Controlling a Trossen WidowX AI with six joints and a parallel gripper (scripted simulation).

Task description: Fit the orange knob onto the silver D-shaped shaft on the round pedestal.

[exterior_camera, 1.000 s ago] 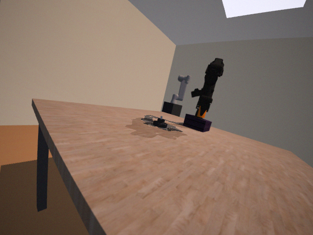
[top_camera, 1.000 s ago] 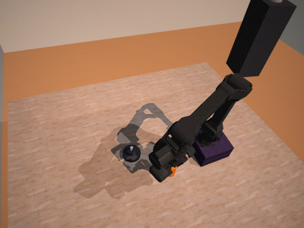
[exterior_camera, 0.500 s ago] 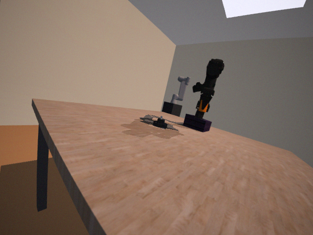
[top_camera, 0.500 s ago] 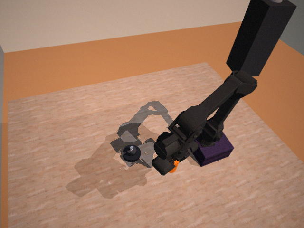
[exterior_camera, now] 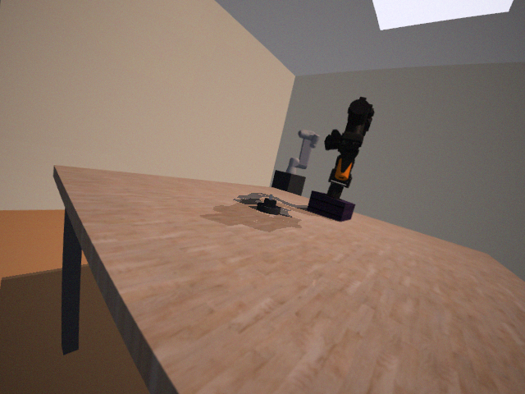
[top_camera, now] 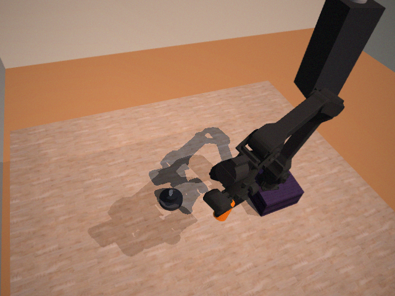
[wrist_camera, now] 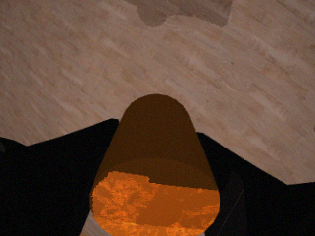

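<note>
The orange knob lies 30 mm above my gripper tip, 10 mm to the right of it and 10 mm behind it. From my gripper tip the other things lie so: round pedestal 180 mm to the right, 150 mm below, 110 mm ahead.
</note>
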